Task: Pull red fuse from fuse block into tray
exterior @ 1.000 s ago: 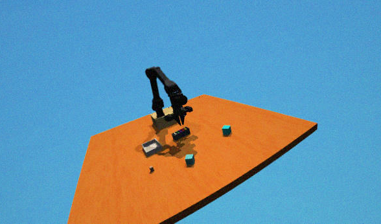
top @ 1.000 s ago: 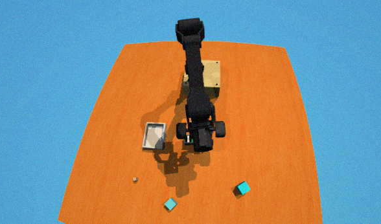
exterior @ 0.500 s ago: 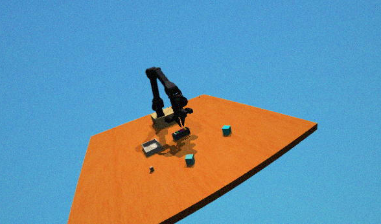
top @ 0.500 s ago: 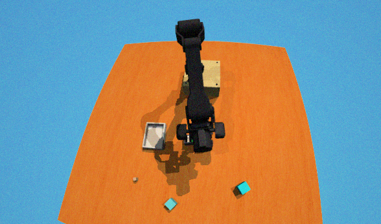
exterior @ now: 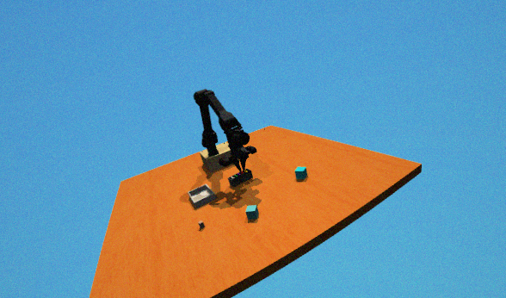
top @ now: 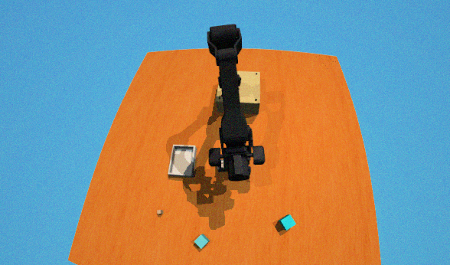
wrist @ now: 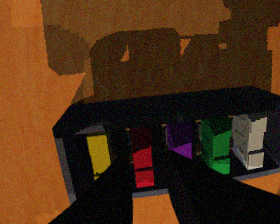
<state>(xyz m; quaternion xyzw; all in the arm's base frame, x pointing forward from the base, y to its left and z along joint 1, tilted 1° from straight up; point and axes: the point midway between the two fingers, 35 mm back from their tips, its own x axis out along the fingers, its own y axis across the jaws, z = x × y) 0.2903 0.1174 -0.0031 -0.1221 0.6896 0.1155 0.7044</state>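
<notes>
Now: gripper tip 20 mm above the red fuse. Also, from my gripper tip: grey tray: 50 mm ahead, 220 mm to the right, 40 mm below.
</notes>
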